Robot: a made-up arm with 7 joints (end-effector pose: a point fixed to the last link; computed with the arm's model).
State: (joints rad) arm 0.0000 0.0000 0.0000 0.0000 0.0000 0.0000 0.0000
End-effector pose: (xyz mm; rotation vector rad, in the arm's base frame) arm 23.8 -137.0 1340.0 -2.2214 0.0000 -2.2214
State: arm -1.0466 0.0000 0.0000 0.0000 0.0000 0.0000 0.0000
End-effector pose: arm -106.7 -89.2 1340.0 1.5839 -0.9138 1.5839
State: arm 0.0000 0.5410 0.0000 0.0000 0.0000 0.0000 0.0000
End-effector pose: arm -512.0 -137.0 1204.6 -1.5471 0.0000 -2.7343
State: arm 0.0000 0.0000 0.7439 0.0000 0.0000 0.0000 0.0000
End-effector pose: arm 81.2 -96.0 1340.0 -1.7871 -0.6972 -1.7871
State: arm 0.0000 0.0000 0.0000 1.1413 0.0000 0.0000 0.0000
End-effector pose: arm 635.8 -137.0 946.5 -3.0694 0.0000 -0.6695
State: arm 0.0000 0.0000 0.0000 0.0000 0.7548 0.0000 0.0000
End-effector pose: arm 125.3 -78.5 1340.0 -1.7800 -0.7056 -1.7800
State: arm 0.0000 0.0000 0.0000 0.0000 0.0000 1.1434 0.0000
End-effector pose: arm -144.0 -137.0 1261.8 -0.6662 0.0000 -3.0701
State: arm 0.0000 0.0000 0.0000 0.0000 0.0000 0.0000 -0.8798
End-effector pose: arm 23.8 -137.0 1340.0 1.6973 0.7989 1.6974
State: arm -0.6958 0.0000 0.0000 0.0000 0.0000 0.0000 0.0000
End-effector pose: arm -69.6 -120.4 1340.0 1.8183 -0.6594 1.8183
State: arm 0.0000 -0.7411 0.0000 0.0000 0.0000 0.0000 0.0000
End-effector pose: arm 715.5 -137.0 1052.8 -2.8751 0.0000 -1.2662
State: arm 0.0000 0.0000 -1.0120 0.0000 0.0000 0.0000 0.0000
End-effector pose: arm -67.2 -113.0 1340.0 1.6077 -0.8909 1.6077
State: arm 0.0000 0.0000 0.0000 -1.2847 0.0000 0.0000 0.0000
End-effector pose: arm -622.7 -137.0 857.0 -0.4479 0.0000 -3.1095
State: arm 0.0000 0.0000 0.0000 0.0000 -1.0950 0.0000 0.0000
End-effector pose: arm -128.5 -72.3 1340.0 1.5504 -0.9452 1.5504
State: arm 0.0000 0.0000 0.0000 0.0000 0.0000 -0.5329 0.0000
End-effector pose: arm 106.7 -137.0 1304.8 -2.7280 0.0000 -1.5581
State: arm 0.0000 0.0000 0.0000 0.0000 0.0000 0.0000 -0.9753
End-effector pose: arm 23.8 -137.0 1340.0 1.6328 0.8660 1.6328
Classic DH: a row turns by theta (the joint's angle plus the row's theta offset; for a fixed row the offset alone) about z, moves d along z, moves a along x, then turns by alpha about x. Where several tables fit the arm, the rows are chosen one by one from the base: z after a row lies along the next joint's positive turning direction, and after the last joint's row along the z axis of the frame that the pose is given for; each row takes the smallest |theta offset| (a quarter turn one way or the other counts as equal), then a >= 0, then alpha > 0; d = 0 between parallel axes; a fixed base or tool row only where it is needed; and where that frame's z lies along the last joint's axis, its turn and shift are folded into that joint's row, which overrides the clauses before.
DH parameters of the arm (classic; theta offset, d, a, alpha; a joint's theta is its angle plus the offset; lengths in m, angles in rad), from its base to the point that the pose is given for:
joint 1: 0 0.3062 0 1.5708
joint 2: 0 0.0429 0 -1.5708
joint 3: 0 0.3603 0.0233 -1.5708
joint 4: 0 0.0632 -0.0226 1.5708
joint 5: 0 0.504 0 1.5708
joint 6: 1.5708 0.1573 0.1695 1.5708
joint 7: 0 0.0231 0 0

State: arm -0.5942 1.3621 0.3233 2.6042 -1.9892 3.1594 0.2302
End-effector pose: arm 32.7 219.2 599.3 0.6580 2.5049 1.0805
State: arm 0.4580 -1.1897 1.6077 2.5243 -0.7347 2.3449 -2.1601
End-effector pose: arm -56.8 416.7 418.7 0.6609 -1.2844 -1.8604
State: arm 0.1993 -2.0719 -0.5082 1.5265 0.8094 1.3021 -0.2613
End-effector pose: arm 231.9 -433.3 -273.9 2.5150 -0.3785 -0.6317
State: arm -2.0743 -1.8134 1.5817 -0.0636 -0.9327 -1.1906 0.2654
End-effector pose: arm -492.9 -682.4 -70.0 -0.8810 1.3930 0.3301
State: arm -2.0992 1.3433 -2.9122 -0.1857 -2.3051 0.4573 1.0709
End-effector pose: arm 288.4 891.8 767.8 1.2701 0.0102 2.3021
